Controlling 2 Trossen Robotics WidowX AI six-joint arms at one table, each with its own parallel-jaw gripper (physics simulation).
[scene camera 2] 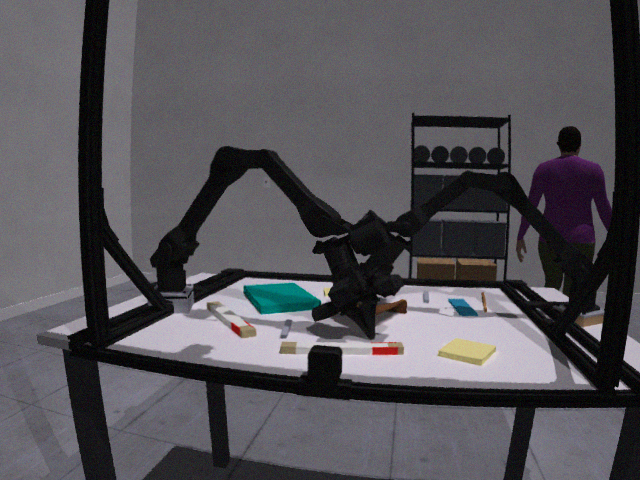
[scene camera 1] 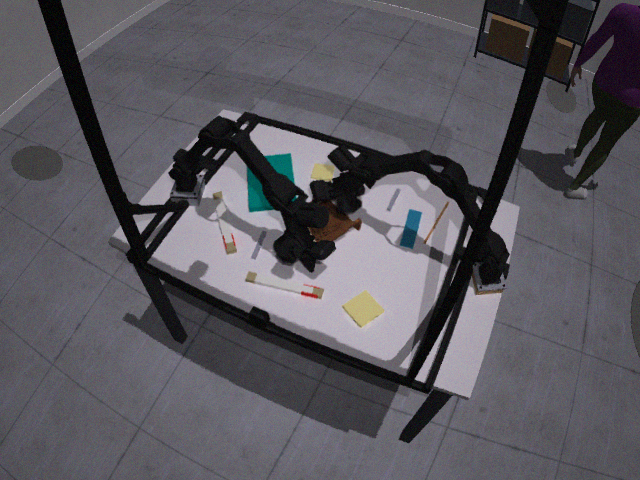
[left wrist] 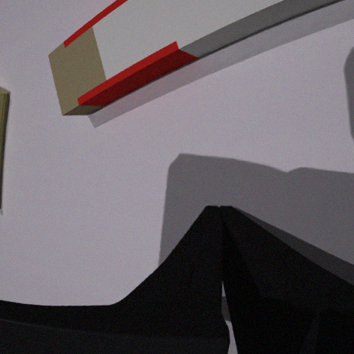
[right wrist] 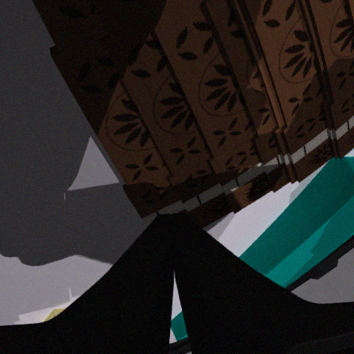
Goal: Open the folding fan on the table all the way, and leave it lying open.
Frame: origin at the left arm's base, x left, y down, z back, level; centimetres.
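Where they show: left gripper, fingertip midpoint: (scene camera 2: 372,338) (scene camera 1: 312,271); left arm's base, origin of the base link: (scene camera 2: 171,289) (scene camera 1: 186,184); right arm's base, origin of the base link: (scene camera 1: 489,275).
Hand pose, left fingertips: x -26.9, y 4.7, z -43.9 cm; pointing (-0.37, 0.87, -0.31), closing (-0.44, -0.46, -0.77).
Each offset is from my left fingertips to the top centre of the thing.
The brown folding fan {dx +17.6, dy -3.1, dz -0.9 cm} (scene camera 1: 338,226) (scene camera 2: 395,306) (right wrist: 215,90) lies partly spread near the table's middle. Its narrow end points right in scene camera 1, and the left arm hides part of it. The right wrist view shows its patterned, overlapping leaves and a pale band near the outer edge. My right gripper (right wrist: 170,225) is shut and empty, its tips at the fan's outer edge; I cannot tell whether they touch. My left gripper (scene camera 1: 311,268) (scene camera 2: 372,336) (left wrist: 216,217) is shut and empty, low over the table on the near side of the fan.
A white strip with tan ends {dx -5.5, dy -1.2, dz +7.3 cm} (scene camera 1: 279,283) (scene camera 2: 346,348) (left wrist: 150,37) lies nearest the left gripper. A yellow pad {dx -11.3, dy -1.0, dz -14.8 cm} (scene camera 1: 363,308) (scene camera 2: 467,351) is nearer the front right. A teal block {dx +33.4, dy -1.9, dz +16.3 cm} (scene camera 1: 257,193) (scene camera 2: 279,298) (right wrist: 310,220) lies behind left; a blue block {dx +18.1, dy -0.3, dz -29.2 cm} (scene camera 1: 410,228) (scene camera 2: 461,307) lies right.
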